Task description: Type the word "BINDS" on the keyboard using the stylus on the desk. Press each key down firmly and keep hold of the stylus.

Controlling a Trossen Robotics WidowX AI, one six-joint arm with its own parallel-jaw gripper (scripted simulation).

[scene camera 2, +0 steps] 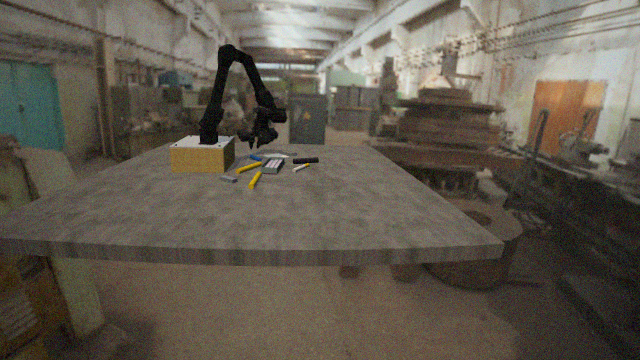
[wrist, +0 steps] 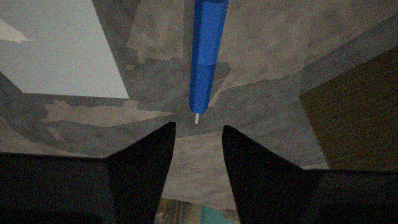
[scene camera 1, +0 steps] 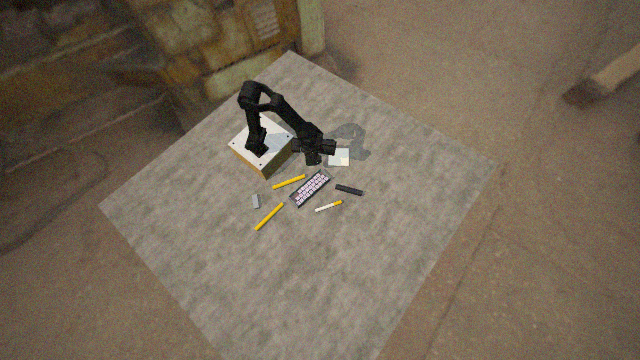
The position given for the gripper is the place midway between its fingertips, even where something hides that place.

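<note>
The wrist view takes in a white sheet (wrist: 75, 55) together with the gripper (wrist: 199, 130).
</note>
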